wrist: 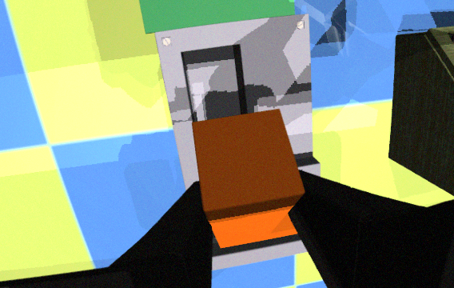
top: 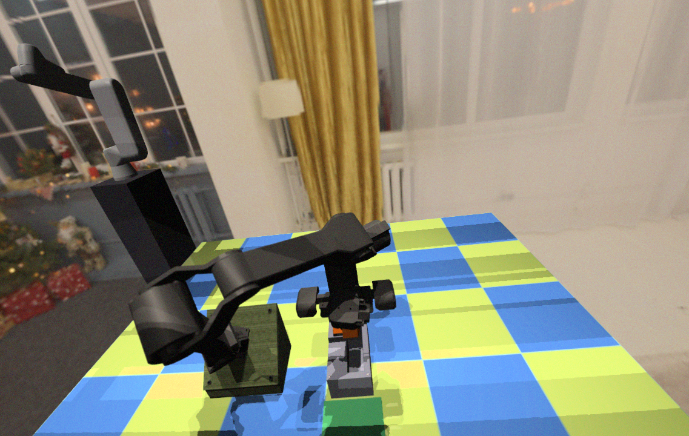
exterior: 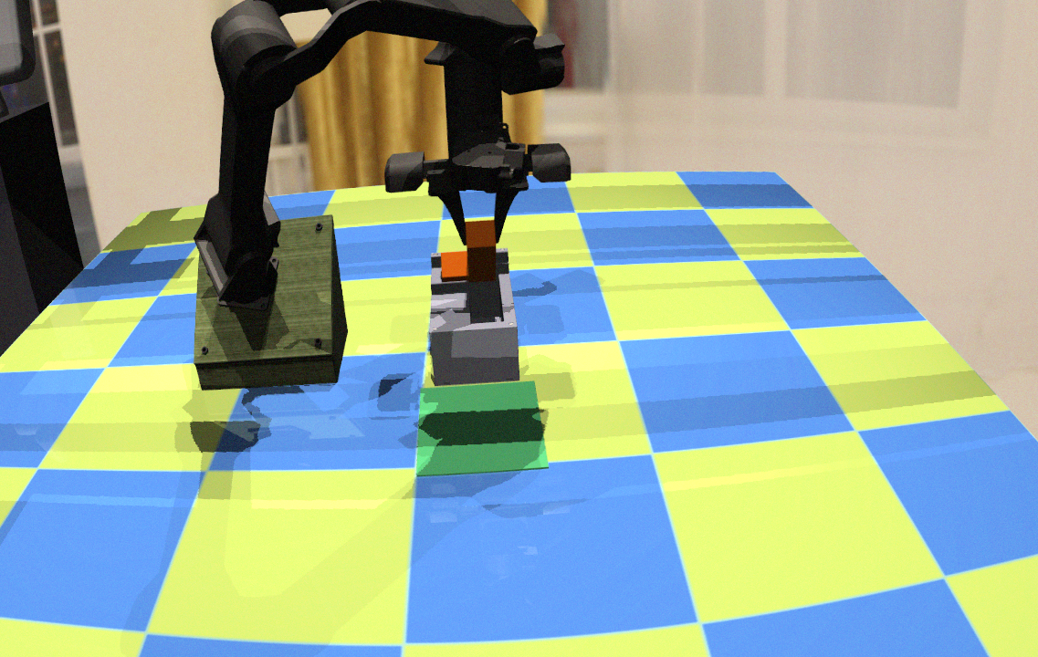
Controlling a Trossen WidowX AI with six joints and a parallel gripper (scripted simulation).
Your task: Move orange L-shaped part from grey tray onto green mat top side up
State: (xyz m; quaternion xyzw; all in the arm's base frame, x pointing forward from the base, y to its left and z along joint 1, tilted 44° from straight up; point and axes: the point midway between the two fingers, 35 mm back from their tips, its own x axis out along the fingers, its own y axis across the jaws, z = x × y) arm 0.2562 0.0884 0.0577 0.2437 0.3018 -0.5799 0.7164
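The green mat is 150 mm to the right of my gripper tip, 150 mm below it and 10 mm ahead of it. The rest, counted from my gripper tip: orange L-shaped part 30 mm to the left, 30 mm below, 20 mm behind.
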